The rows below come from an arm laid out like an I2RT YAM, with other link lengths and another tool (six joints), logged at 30 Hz.
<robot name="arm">
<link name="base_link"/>
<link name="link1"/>
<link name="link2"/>
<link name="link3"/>
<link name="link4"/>
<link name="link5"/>
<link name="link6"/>
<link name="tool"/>
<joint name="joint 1" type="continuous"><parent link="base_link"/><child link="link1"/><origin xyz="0 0 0.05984" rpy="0 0 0"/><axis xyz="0 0 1"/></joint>
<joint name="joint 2" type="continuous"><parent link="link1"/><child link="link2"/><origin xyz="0.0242 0.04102 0.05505" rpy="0 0 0"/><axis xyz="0 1 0"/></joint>
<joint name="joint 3" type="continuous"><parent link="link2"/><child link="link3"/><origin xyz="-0.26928 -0.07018 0" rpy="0 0 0"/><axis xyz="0 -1 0"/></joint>
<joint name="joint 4" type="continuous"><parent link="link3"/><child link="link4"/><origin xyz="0.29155 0.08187 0.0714" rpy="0 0 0"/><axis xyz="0 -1 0"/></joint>
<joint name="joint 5" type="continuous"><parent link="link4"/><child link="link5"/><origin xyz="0.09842 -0.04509 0.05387" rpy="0 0 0"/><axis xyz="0 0 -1"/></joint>
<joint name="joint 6" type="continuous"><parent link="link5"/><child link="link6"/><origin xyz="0.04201 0 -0.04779" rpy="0 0 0"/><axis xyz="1 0 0"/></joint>
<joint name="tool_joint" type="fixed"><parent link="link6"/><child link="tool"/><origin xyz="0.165 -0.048 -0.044" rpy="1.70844 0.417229 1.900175"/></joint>
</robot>
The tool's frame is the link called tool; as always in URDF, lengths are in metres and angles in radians. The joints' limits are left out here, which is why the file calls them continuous.
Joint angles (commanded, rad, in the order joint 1, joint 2, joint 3, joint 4, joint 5, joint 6), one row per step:
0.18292, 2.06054, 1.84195, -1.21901, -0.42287, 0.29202
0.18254, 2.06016, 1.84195, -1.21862, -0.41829, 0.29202
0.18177, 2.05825, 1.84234, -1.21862, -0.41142, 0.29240
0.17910, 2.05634, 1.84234, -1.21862, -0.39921, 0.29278
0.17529, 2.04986, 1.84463, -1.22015, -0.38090, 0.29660
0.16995, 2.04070, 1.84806, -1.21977, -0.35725, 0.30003
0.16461, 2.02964, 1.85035, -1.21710, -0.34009, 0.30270
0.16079, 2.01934, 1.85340, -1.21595, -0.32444, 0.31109
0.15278, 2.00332, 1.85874, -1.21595, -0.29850, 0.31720
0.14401, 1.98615, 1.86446, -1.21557, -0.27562, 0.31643
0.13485, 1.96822, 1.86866, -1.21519, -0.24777, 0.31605
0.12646, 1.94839, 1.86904, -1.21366, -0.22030, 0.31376
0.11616, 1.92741, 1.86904, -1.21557, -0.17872, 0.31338
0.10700, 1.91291, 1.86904, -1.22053, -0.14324, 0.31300
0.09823, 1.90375, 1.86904, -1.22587, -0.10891, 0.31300
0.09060, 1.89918, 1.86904, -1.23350, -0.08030, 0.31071
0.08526, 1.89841, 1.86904, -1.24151, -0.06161, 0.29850
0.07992, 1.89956, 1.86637, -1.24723, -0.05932, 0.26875
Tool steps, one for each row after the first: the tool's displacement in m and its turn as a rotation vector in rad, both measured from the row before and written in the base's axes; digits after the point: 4 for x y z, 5 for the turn. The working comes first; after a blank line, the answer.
Tool pose at each row, in the base's axes (x y z in m, rotation vector in rad; the steps are taken from these numbers as rounded here):
0.4228, 0.1415, 0.0542, -1.43826, -2.14353, -0.75381
0.4232, 0.1404, 0.0541, -1.44148, -2.14705, -0.75136
0.4238, 0.1388, 0.0546, -1.44678, -2.15259, -0.74894
0.4248, 0.1353, 0.0548, -1.45783, -2.16057, -0.74277
0.4265, 0.1303, 0.0574, -1.47713, -2.17238, -0.73800
0.4296, 0.1237, 0.0613, -1.50078, -2.19061, -0.73567
0.4329, 0.1184, 0.0660, -1.51940, -2.20655, -0.74145
0.4353, 0.1142, 0.0708, -1.54196, -2.21608, -0.74681
0.4391, 0.1061, 0.0785, -1.57393, -2.23569, -0.75291
0.4431, 0.0978, 0.0870, -1.59780, -2.25967, -0.76292
0.4465, 0.0883, 0.0955, -1.62708, -2.28536, -0.76813
0.4491, 0.0788, 0.1037, -1.65401, -2.31208, -0.77195
0.4506, 0.0655, 0.1123, -1.69728, -2.34229, -0.76145
0.4504, 0.0538, 0.1183, -1.73572, -2.36321, -0.74398
0.4498, 0.0425, 0.1222, -1.77367, -2.37939, -0.72002
0.4483, 0.0328, 0.1241, -1.80299, -2.39092, -0.69141
0.4467, 0.0256, 0.1245, -1.80991, -2.40562, -0.66296
0.4455, 0.0210, 0.1231, -1.78370, -2.42660, -0.64128

0.0004, -0.0011, -0.0001, -0.00432, -0.00158, -0.00099
0.0006, -0.0016, 0.0005, -0.00626, -0.00334, -0.00204
0.0010, -0.0035, 0.0002, -0.01154, -0.00389, -0.00469
0.0017, -0.0050, 0.0026, -0.01633, -0.00881, -0.00990
0.0031, -0.0066, 0.0039, -0.02054, -0.01549, -0.01208
0.0033, -0.0053, 0.0047, -0.01376, -0.01764, -0.01066
0.0024, -0.0042, 0.0048, -0.01187, -0.01388, -0.01444
0.0038, -0.0081, 0.0077, -0.02094, -0.02303, -0.01886
0.0040, -0.0083, 0.0085, -0.01876, -0.02655, -0.01308
0.0034, -0.0095, 0.0085, -0.02371, -0.02616, -0.01555
0.0026, -0.0095, 0.0082, -0.02395, -0.02561, -0.01349
0.0015, -0.0133, 0.0086, -0.03737, -0.02384, -0.02172
-0.0002, -0.0117, 0.0060, -0.03271, -0.01332, -0.01934
-0.0006, -0.0113, 0.0039, -0.03215, -0.00715, -0.01919
-0.0015, -0.0097, 0.0019, -0.02809, 0.00020, -0.01414
-0.0016, -0.0072, 0.0004, -0.02195, 0.00446, 0.00069
-0.0012, -0.0046, -0.0014, -0.01143, 0.00682, 0.02240

